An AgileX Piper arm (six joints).
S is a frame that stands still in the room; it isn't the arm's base.
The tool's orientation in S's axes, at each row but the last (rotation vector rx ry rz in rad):
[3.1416 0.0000 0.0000]
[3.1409 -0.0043 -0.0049]
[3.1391 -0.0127 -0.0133]
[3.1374 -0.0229 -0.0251]
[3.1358 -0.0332 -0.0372]
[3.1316 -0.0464 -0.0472]
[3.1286 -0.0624 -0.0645]
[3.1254 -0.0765 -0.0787]
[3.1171 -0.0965 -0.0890]
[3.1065 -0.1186 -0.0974]
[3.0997 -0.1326 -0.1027]
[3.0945 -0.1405 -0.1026]
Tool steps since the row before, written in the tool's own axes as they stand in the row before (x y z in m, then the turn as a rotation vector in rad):
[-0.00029 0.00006 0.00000 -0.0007 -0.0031 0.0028]
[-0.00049 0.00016 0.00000 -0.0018 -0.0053 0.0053]
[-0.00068 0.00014 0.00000 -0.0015 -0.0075 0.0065]
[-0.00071 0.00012 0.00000 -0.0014 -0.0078 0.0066]
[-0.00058 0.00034 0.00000 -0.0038 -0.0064 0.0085]
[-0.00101 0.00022 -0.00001 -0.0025 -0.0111 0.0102]
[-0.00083 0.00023 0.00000 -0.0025 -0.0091 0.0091]
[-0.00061 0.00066 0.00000 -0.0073 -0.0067 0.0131]
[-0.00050 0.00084 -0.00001 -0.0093 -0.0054 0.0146]
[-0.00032 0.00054 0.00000 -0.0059 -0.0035 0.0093]
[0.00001 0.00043 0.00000 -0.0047 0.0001 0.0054]
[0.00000 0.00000 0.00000 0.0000 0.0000 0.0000]
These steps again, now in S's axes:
[-0.00029 -0.00006 0.00000 -0.0007 0.0031 -0.0028]
[-0.00049 -0.00016 0.00000 -0.0018 0.0053 -0.0053]
[-0.00068 -0.00013 0.00001 -0.0015 0.0075 -0.0065]
[-0.00071 -0.00011 0.00001 -0.0014 0.0078 -0.0066]
[-0.00059 -0.00033 0.00002 -0.0039 0.0064 -0.0084]
[-0.00102 -0.00019 0.00004 -0.0025 0.0111 -0.0102]
[-0.00084 -0.00020 0.00004 -0.0025 0.0091 -0.0091]
[-0.00064 -0.00063 0.00004 -0.0076 0.0069 -0.0128]
[-0.00055 -0.00081 0.00006 -0.0098 0.0057 -0.0142]
[-0.00036 -0.00051 0.00004 -0.0062 0.0037 -0.0090]
[-0.00003 -0.00043 0.00002 -0.0050 0.0001 -0.0051]
[0.00000 0.00000 0.00000 0.0000 0.0000 0.0000]

